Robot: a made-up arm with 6 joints. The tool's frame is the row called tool.
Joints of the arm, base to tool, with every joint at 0 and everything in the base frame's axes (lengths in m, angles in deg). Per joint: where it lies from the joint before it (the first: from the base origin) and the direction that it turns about. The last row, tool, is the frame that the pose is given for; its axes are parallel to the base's.
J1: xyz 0 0 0.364 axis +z
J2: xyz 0 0 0 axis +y
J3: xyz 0 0 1.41 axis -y
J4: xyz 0 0 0 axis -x
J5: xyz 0.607 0 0 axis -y
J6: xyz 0 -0.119 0 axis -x
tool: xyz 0 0 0
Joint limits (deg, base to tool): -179.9..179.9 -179.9..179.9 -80..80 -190..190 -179.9..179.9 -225..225
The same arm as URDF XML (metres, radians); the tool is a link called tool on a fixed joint. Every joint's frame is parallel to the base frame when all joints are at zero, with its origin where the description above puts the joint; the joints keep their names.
<robot name="arm">
  <link name="base_link"/>
  <link name="link1"/>
  <link name="link2"/>
  <link name="link3"/>
  <link name="link4"/>
  <link name="link5"/>
  <link name="link6"/>
  <link name="tool"/>
  <joint name="J1" type="revolute">
    <parent link="base_link"/>
    <child link="link1"/>
    <origin xyz="0 0 0.364"/>
    <axis xyz="0 0 1"/>
    <limit lower="-3.1398" upper="3.1398"/>
  </joint>
  <joint name="J2" type="revolute">
    <parent link="link1"/>
    <child link="link2"/>
    <origin xyz="0 0 0"/>
    <axis xyz="0 1 0"/>
    <limit lower="-3.1398" upper="3.1398"/>
  </joint>
  <joint name="J3" type="revolute">
    <parent link="link2"/>
    <child link="link3"/>
    <origin xyz="0 0 1.41"/>
    <axis xyz="0 -1 0"/>
    <limit lower="-1.3963" upper="1.3963"/>
  </joint>
  <joint name="J4" type="revolute">
    <parent link="link3"/>
    <child link="link4"/>
    <origin xyz="0 0 0"/>
    <axis xyz="-1 0 0"/>
    <limit lower="-3.3161" upper="3.3161"/>
  </joint>
  <joint name="J5" type="revolute">
    <parent link="link4"/>
    <child link="link5"/>
    <origin xyz="0.607 0 0"/>
    <axis xyz="0 -1 0"/>
    <limit lower="-3.1398" upper="3.1398"/>
  </joint>
  <joint name="J6" type="revolute">
    <parent link="link5"/>
    <child link="link6"/>
    <origin xyz="0 -0.119 0"/>
    <axis xyz="-1 0 0"/>
    <limit lower="-3.927" upper="3.927"/>
  </joint>
  <joint name="tool_fixed" type="fixed">
    <parent link="link6"/>
    <child link="tool"/>
    <origin xyz="0 0 0"/>
  </joint>
</robot>

